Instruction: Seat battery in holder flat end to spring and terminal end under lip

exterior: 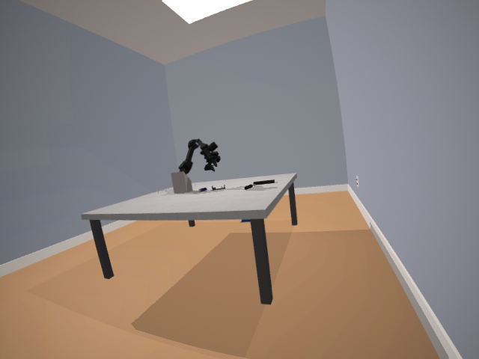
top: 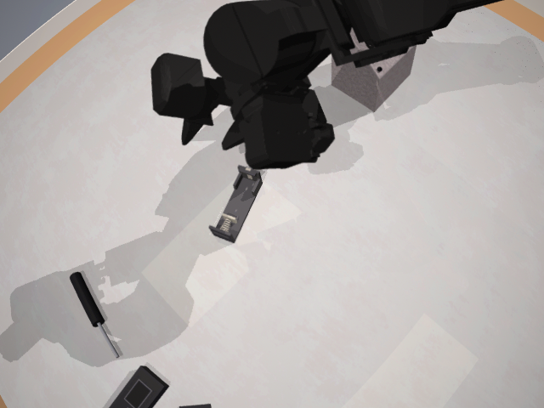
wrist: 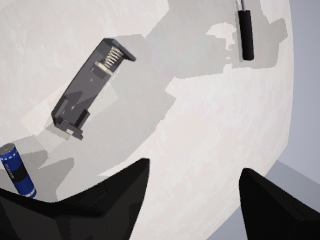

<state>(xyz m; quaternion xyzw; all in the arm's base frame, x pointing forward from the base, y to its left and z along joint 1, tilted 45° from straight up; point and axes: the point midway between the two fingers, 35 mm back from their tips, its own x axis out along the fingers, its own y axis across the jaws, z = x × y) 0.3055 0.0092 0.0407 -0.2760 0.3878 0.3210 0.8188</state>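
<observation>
The battery is 150 mm below my gripper tip, 130 mm behind it and 20 mm to the right of it. The rest, counted from my gripper tip: remote battery door 240 mm ahead, 210 mm to the left, 160 mm below; then black-handled screwdriver 270 mm ahead, 150 mm below; then dark remote control 320 mm ahead, 150 mm below, 140 mm to the left.
</observation>
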